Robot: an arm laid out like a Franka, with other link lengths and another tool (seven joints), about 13 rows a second.
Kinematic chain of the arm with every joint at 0, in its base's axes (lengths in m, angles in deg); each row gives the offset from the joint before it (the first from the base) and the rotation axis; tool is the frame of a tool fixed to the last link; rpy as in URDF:
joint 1: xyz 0 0 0.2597 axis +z
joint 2: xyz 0 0 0 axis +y
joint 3: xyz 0 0 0.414 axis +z
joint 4: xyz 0.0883 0 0 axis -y
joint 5: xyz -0.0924 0 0.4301 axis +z
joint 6: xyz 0 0 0 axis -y
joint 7: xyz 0.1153 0 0 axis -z
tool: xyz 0.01 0.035 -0.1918 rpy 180 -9.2 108.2
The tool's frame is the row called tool.
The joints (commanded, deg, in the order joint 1, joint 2, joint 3, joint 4, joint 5, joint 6, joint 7), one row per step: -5.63 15.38 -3.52 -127.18 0.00 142.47 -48.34; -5.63 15.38 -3.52 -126.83 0.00 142.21 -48.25; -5.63 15.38 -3.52 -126.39 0.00 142.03 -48.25; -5.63 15.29 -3.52 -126.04 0.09 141.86 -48.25; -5.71 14.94 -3.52 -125.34 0.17 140.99 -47.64; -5.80 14.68 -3.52 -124.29 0.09 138.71 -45.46; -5.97 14.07 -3.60 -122.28 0.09 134.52 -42.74; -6.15 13.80 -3.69 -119.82 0.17 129.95 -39.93; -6.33 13.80 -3.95 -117.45 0.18 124.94 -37.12
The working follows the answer.
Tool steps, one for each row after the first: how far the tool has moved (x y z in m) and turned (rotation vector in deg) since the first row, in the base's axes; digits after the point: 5 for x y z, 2 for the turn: 0.00207 -0.00026 0.00220 -0.01 -0.09 -0.09; 0.00507 -0.00069 0.00523 -0.05 -0.35 -0.08; 0.00755 -0.00097 0.00864 -0.04 -0.62 -0.15; 0.01116 -0.00206 0.01645 0.01 -0.82 -0.91; 0.01346 -0.00270 0.02362 0.11 0.11 -3.13; 0.01713 -0.00510 0.03937 0.30 1.63 -6.13; 0.02180 -0.00784 0.05490 0.47 3.42 -9.29; 0.02294 -0.01210 0.06659 0.52 6.02 -12.56
Tool pose at each row, in the base's axes (x y z in m, rotation vector in deg; rounded; the steps above come from the unrounded poses): 0.62214 -0.06936 0.15800 -47.99 -164.34 -2.46; 0.62421 -0.06962 0.16020 -48.14 -164.39 -2.49; 0.62722 -0.07005 0.16323 -48.19 -164.65 -2.54; 0.62969 -0.07032 0.16663 -48.35 -164.87 -2.69; 0.63330 -0.07142 0.17445 -49.47 -164.73 -2.93; 0.63561 -0.07206 0.18162 -52.43 -162.88 -2.93; 0.63927 -0.07446 0.19737 -56.25 -160.06 -2.88; 0.64394 -0.07719 0.21290 -60.12 -156.83 -2.71; 0.64509 -0.08146 0.22459 -63.81 -152.73 -2.05

